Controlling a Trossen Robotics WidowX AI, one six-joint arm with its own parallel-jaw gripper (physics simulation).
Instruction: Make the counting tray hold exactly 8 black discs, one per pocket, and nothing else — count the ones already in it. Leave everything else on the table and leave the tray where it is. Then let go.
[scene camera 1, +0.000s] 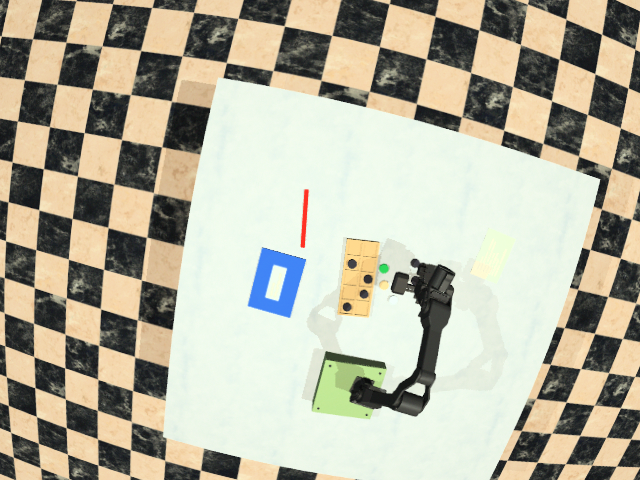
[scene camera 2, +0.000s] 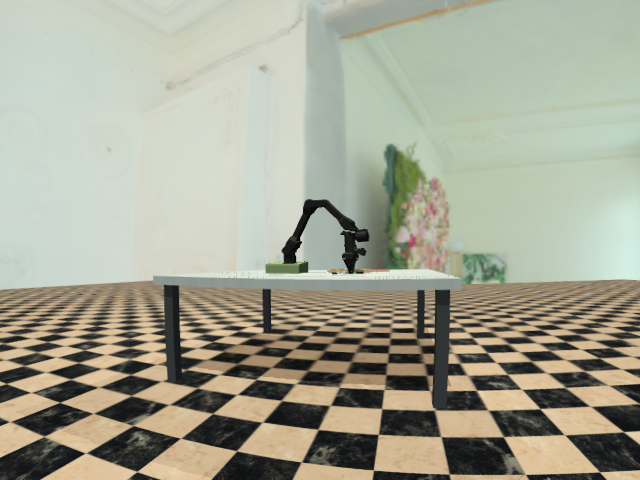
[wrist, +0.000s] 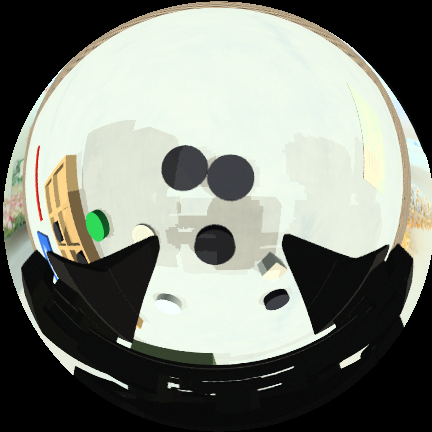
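Note:
The wooden counting tray (scene camera 1: 354, 248) (wrist: 74, 200) has two columns of pockets. Several pockets each hold one black disc, including a disc (scene camera 1: 352, 263) in the left column and a disc (scene camera 1: 367, 279) in the right. My gripper (scene camera 1: 416, 282) (scene camera 2: 351, 271) (wrist: 221, 241) is open and low over the table, right of the tray. In the wrist view, a loose black disc (wrist: 214, 244) lies between the fingertips, ungripped. Two touching black discs (wrist: 184, 168) (wrist: 230, 177) lie beyond it; another black disc (wrist: 276, 299) lies nearer the arm base. The arm hides most loose discs in the overhead view.
A green disc (scene camera 1: 383, 268) (wrist: 97, 225), tan disc (scene camera 1: 383, 284), cream disc (wrist: 143, 232), white disc (scene camera 1: 392, 299) (wrist: 168, 303) and small block (wrist: 272, 266) lie nearby. A blue frame (scene camera 1: 258, 283), red bar (scene camera 1: 304, 218) and pale-yellow sheet (scene camera 1: 493, 255) lie farther out.

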